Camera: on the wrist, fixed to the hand. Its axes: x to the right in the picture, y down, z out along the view.
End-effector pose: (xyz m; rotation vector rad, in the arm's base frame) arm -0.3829 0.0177 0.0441 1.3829 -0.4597 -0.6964
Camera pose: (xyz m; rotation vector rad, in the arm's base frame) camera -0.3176 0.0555 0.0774 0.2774 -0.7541 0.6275
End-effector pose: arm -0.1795 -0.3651 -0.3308 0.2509 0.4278 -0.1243
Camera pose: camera -0.1817 -0.3046 -0.3868 -0.0669 0.5062 1.5452
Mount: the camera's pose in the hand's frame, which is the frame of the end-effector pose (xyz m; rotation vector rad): 0.0178 0.0458 -0.0662 -0.6186 0.3549 1.5249
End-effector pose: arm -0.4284 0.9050 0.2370 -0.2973 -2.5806 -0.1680
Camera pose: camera -0.3993 0.9407 0.3054 -2.0362 -1.3107 -0.3670
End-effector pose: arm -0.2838 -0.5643 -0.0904 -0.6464 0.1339 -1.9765
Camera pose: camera -0.2862 -0.6136 -0.1564 -0.3219 1.1159 -0.4954
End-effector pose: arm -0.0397 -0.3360 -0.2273 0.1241 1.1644 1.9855
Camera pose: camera -0.1087 -0.3804 -0.2352 -0.2879 -0.3217 -2.4519
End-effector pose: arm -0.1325 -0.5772 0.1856 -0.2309 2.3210 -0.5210
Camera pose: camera -0.1921 -0.5216 0.1976 1.3359 2.1515 0.9604
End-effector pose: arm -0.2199 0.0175 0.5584 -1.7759 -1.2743 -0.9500
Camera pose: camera -0.1813 -0.0441 0.5974 -2.1396 0.7551 -0.6155
